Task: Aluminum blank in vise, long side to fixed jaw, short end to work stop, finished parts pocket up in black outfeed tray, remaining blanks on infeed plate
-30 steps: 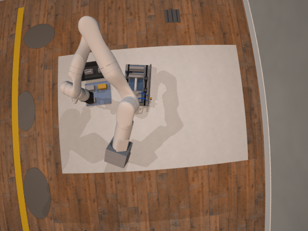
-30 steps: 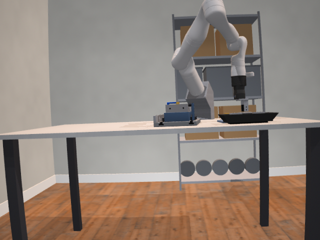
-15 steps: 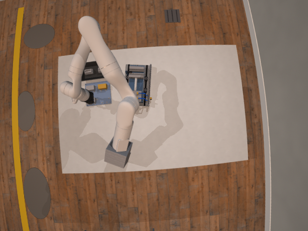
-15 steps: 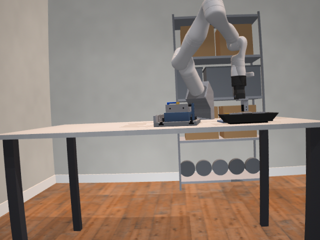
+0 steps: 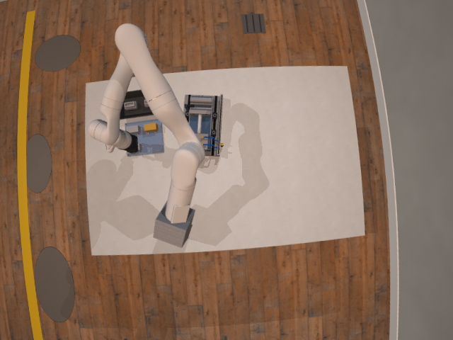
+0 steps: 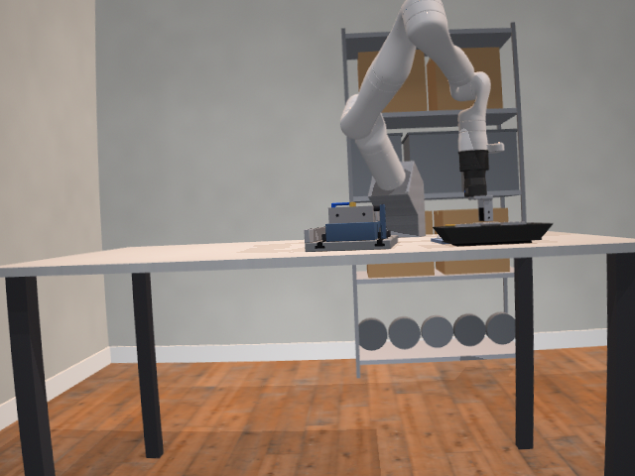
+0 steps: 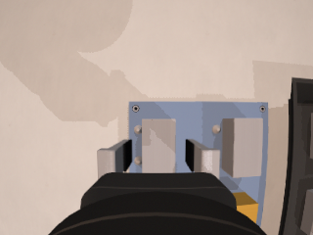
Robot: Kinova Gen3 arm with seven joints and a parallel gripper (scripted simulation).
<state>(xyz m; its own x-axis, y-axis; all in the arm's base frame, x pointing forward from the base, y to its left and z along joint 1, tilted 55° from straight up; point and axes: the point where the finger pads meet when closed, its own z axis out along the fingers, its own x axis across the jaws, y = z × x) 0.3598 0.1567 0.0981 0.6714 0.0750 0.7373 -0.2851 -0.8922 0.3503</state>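
Right now my hand is 40 mm above the gray aluminum blank. Also, from my hand: yellow brass blank 120 mm to the right, 50 mm ahead, 40 mm below; vise 340 mm to the right, 60 mm behind, 20 mm below; blue infeed plate 60 mm to the right, 60 mm below, 30 mm ahead.
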